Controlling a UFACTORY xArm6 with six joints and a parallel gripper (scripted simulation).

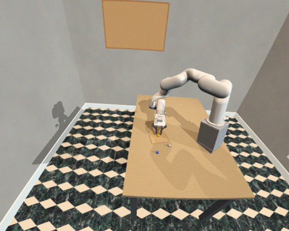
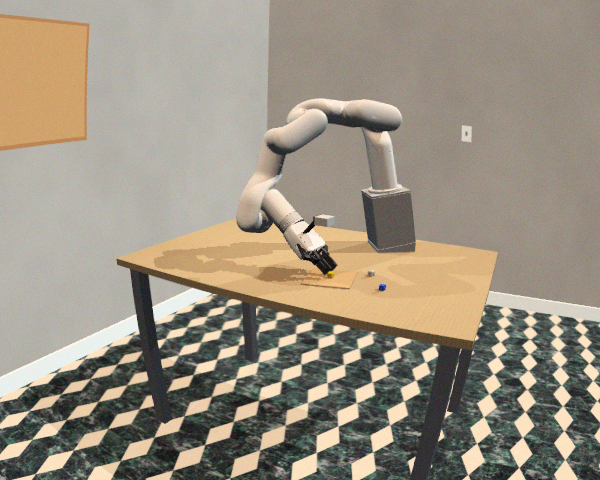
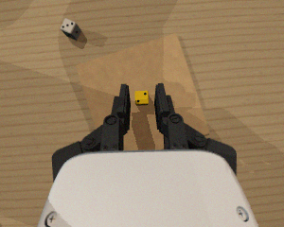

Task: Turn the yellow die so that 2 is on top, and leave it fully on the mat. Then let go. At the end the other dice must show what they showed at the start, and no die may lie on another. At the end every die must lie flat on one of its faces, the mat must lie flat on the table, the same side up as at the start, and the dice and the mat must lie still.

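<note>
The yellow die lies 1 cm to the left of my hand and 3 cm below it. The rest, counted from my hand: white die: 6 cm behind, 12 cm to the left, 3 cm below; blue die: 5 cm ahead, 18 cm to the left, 3 cm below; tan mat: 1 cm to the left, 4 cm below.
</note>
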